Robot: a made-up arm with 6 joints. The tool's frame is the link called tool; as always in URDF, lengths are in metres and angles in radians. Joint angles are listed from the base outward. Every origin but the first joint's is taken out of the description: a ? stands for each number. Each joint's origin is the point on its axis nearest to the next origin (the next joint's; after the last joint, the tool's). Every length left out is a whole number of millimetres.
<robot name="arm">
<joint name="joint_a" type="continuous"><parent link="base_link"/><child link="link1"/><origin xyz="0 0 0.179" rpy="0 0 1.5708"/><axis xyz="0 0 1"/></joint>
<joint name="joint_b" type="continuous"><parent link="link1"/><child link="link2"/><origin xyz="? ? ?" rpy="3.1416 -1.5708 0"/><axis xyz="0 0 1"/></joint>
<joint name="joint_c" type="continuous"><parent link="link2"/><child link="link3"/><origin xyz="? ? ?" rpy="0 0 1.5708"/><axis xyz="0 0 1"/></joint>
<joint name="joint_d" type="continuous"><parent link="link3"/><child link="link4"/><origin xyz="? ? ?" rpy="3.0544 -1.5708 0"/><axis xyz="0 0 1"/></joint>
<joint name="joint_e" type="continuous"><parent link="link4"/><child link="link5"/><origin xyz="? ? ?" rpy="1.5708 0 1.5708"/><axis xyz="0 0 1"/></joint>
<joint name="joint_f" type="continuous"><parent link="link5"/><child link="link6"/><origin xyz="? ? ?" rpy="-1.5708 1.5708 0"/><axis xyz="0 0 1"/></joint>
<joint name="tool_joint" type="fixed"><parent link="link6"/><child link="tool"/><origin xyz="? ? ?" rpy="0 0 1.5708"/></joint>
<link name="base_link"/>
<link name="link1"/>
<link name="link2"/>
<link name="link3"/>
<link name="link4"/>
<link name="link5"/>
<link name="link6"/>
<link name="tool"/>
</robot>
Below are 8 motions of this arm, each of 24 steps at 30 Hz.
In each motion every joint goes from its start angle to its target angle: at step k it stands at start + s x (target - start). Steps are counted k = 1, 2, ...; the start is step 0. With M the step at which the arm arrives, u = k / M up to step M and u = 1 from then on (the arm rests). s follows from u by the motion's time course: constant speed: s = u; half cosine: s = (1 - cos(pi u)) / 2; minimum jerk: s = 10 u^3 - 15 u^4 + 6 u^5.
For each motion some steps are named. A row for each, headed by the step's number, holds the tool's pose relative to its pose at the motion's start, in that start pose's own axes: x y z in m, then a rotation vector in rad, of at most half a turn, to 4 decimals.
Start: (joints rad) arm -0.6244 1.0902 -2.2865 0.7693 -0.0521 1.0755
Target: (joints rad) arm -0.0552 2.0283 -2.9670 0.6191 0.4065 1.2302
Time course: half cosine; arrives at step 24
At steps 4, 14, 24:
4: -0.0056 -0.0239 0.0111 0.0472 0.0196 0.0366
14: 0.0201 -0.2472 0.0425 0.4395 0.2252 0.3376
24: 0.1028 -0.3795 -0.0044 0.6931 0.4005 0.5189

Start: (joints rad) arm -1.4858 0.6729 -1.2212 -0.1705 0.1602 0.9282
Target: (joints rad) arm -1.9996 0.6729 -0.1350 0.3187 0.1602 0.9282
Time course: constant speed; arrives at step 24
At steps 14, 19, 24:
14: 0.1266 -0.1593 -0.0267 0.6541 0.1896 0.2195
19: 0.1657 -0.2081 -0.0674 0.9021 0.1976 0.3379
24: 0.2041 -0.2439 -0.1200 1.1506 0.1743 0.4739

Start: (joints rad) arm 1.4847 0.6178 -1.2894 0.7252 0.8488 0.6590
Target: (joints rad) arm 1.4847 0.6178 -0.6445 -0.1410 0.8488 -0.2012
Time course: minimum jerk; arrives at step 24
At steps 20, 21, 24:
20: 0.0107 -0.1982 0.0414 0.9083 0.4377 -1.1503
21: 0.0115 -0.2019 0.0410 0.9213 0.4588 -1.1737
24: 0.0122 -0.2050 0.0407 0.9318 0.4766 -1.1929

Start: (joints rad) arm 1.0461 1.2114 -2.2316 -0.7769 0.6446 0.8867
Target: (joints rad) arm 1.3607 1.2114 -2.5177 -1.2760 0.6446 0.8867
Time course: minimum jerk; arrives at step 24
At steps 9, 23, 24:
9: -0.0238 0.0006 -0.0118 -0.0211 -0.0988 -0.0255
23: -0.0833 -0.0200 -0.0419 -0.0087 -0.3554 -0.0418
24: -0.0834 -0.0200 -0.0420 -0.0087 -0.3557 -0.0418

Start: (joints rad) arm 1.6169 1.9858 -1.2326 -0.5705 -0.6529 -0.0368
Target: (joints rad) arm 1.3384 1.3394 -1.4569 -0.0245 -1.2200 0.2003
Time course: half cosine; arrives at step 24
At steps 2, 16, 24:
2: -0.0050 -0.0047 -0.0020 0.0170 -0.0196 0.0069
16: -0.2165 -0.1430 -0.1809 0.5954 -0.9847 0.1354
24: -0.2778 -0.1482 -0.2707 0.7065 -1.3544 0.0984

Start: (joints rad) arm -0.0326 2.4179 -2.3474 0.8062 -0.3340 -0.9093
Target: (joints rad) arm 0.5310 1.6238 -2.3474 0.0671 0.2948 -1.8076
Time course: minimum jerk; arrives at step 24
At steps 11, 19, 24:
11: -0.2118 0.0831 -0.0954 -0.3235 -0.3292 -0.5532
19: -0.4094 0.0568 -0.2734 -0.3207 -0.7784 -1.2004
24: -0.4275 0.0432 -0.2960 -0.2917 -0.8249 -1.2752

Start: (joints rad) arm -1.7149 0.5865 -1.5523 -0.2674 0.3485 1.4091
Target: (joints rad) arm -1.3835 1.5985 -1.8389 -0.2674 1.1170 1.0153
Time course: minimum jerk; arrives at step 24
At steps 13, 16, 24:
13: 0.1150 -0.1505 0.1854 0.7048 0.4918 -0.2187
16: 0.1830 -0.2139 0.2194 0.9256 0.7206 -0.3342
24: 0.2578 -0.2765 0.2318 1.1228 0.9654 -0.4642

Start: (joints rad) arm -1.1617 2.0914 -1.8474 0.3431 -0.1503 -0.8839
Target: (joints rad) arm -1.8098 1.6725 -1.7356 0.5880 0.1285 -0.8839
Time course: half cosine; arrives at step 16
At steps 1, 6, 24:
1: 0.0003 -0.0037 -0.0009 0.0050 0.0027 0.0026
6: 0.0092 -0.1104 -0.0405 0.1595 0.0748 0.0805
24: 0.0057 -0.2834 -0.1986 0.5044 0.1651 0.2293

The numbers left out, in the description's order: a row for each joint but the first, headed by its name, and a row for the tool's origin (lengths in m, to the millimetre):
joint_b: 0 0 0
joint_c: 0.045 -0.325 0
joint_d: 0.266 -0.047 0
joint_e: 0 0 0
joint_f: 0 0.06 0
tool: 0 0 0

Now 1 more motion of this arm.
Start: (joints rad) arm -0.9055 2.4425 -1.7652 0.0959 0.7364 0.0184
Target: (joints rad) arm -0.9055 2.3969 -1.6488 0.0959 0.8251 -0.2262
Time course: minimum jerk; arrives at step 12
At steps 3, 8, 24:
3: 0.0028 -0.0002 0.0000 0.0006 0.0165 -0.0248
8: 0.0219 -0.0016 -0.0009 -0.0060 0.1259 -0.1893
24: 0.0279 -0.0021 -0.0013 -0.0117 0.1592 -0.2393

